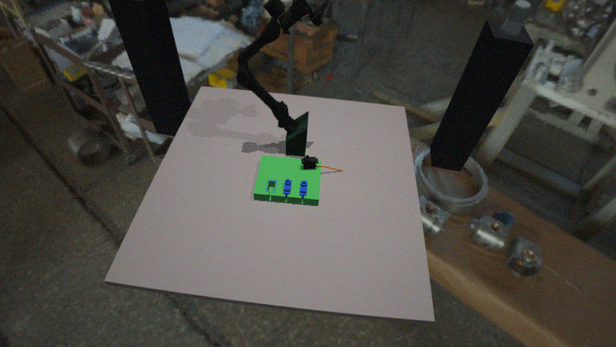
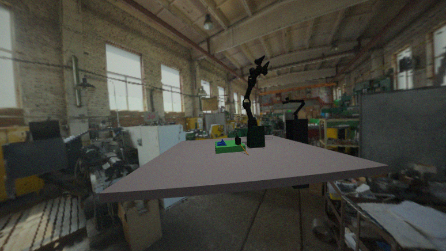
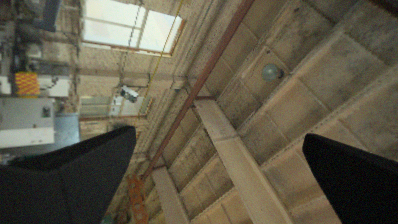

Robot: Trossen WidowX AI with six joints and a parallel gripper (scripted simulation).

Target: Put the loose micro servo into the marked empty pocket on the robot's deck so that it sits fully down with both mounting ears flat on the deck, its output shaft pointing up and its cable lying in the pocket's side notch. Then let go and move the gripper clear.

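Right now my gripper tip is 75 cm above the deck, 33 cm short of it and 4 cm to the left of it.
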